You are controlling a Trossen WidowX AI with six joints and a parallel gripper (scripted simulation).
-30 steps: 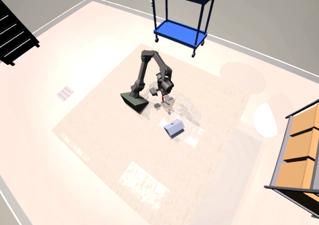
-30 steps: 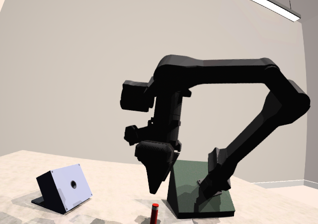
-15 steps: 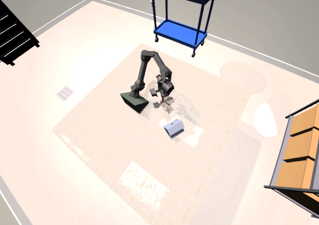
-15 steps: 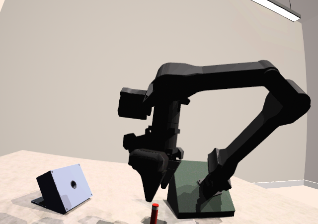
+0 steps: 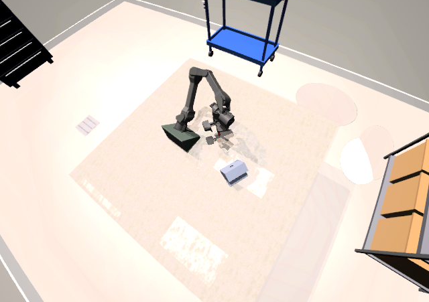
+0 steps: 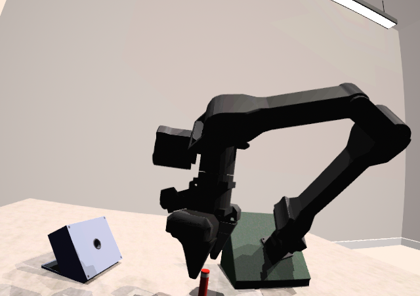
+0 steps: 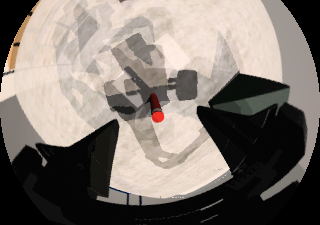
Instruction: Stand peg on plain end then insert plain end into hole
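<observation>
Now: the peg 3 cm below my gripper tip. Also, from my gripper tip: sloped panel: 19 cm ahead, 19 cm to the right, 4 cm below.
</observation>
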